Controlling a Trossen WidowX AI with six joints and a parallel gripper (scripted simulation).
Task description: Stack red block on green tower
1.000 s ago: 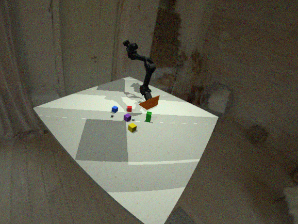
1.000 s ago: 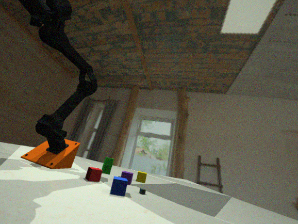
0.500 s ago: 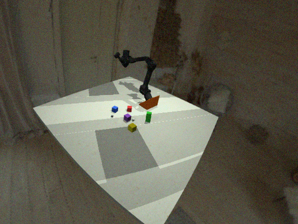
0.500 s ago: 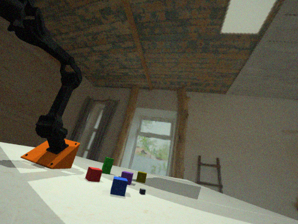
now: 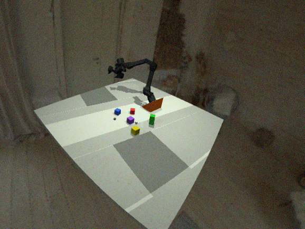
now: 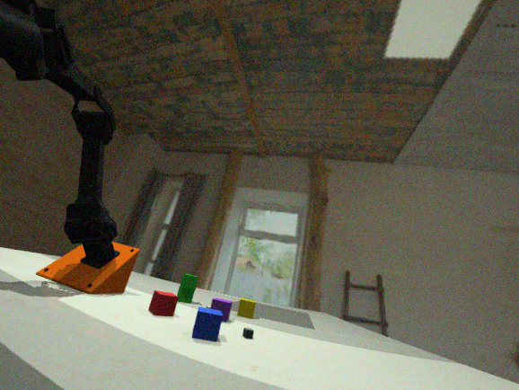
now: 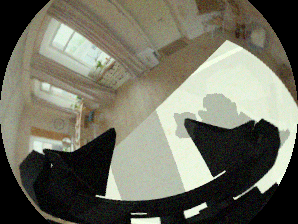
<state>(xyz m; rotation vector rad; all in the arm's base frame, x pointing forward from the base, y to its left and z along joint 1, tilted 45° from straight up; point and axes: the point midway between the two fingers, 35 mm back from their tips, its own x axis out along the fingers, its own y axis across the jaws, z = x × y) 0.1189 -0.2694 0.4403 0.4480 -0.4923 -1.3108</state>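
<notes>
My gripper tip is now 9 cm short of the red block, 50 cm to the right of it and 15 cm above it. Round my gripper tip: purple block 19 cm ahead, 60 cm to the left, 14 cm below; blue block 20 cm ahead, 44 cm to the left, 15 cm below; yellow block 23 cm ahead, 72 cm to the left, 14 cm below.
</notes>
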